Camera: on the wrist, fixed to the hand. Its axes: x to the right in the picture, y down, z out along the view.
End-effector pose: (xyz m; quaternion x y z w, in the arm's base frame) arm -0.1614 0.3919 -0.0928 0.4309 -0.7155 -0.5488 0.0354
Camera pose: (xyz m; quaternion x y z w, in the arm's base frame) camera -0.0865 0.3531 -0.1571 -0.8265 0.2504 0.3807 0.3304
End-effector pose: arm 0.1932 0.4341 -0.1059 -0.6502 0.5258 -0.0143 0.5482
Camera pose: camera 0.2347 0.3851 -0.0215 -0.8122 -0.0321 -0.4304 0.3925
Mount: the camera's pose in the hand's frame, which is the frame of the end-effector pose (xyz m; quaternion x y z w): 0.0057 -0.0967 -0.0431 0.0367 0.0443 -0.6783 0.7326
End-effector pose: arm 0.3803 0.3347 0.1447 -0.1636 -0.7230 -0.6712 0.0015
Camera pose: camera 0.3425 0.2898 0.0564 -0.4003 0.6652 0.4734 0.4161
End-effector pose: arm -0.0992 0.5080 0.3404 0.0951 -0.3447 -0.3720 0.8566
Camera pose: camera -0.1232 0.4318 0.2707 0.3514 -0.1637 -0.8366 0.3870
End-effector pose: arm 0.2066 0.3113 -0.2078 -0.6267 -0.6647 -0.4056 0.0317
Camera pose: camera 0.1023 0.3020 -0.2241 -0.0109 0.9254 0.3220 0.1994
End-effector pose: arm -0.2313 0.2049 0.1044 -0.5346 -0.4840 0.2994 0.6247
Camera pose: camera -0.2033 0.1696 0.2004 -0.0537 -0.6785 -0.2103 0.7018
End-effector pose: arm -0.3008 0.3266 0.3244 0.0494 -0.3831 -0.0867 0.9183
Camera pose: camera -0.2779 0.2317 0.2829 0.3336 -0.2096 -0.6701 0.6291
